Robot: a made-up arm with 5 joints.
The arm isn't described. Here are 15 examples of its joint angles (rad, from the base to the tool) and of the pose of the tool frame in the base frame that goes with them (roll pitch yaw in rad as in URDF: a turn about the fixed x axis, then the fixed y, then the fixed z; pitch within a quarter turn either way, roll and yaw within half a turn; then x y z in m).
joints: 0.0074 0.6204 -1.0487 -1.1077 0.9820
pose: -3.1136 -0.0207 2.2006 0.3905 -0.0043 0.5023
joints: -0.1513 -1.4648 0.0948 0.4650 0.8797
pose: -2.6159 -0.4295 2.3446 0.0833 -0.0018 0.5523
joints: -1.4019 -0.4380 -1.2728 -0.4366 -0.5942
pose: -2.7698 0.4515 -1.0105 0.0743 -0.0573 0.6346
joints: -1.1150 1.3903 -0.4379 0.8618 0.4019
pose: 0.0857 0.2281 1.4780 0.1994 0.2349 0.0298
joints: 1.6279 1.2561 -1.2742 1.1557 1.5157
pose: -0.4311 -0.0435 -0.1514 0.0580 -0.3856 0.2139
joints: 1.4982 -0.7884 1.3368 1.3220 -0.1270
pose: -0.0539 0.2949 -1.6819 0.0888 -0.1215 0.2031
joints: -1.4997 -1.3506 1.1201 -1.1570 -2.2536
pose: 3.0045 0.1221 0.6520 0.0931 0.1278 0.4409
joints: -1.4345 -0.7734 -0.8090 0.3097 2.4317
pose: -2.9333 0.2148 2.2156 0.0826 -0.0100 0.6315
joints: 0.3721 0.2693 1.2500 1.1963 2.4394
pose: 0.9839 -0.7285 1.6155 0.1282 -0.0202 0.1477
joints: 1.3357 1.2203 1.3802 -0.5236 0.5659
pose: 0.2675 0.4349 -0.7590 0.0722 0.0324 0.1054
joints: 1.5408 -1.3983 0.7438 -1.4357 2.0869
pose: 2.6696 -0.2256 -0.3830 0.0811 -0.0383 0.4988
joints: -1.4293 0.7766 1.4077 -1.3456 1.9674
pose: -0.7015 0.2299 -3.0196 0.0967 0.0890 0.1105
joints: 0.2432 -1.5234 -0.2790 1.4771 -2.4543
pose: 2.0857 0.8646 -1.4075 0.0241 0.0123 0.5066
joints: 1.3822 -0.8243 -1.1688 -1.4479 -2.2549
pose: -1.1772 -0.6934 3.0707 0.0456 0.1799 0.5159
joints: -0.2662 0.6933 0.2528 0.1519 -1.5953
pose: 0.4717 0.0333 -1.3698 0.3637 0.0747 0.1176
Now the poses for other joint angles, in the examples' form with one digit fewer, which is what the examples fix.
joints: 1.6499 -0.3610 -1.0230 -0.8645 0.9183
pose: 2.590 0.416 0.503 0.079 -0.008 0.632
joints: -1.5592 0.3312 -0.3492 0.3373 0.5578
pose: -0.975 -0.977 2.618 0.088 0.369 0.353
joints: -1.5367 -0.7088 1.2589 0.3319 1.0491
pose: -0.606 -0.350 2.648 0.091 0.199 0.221
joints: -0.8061 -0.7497 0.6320 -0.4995 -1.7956
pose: 2.206 0.222 -0.604 0.243 0.165 0.443
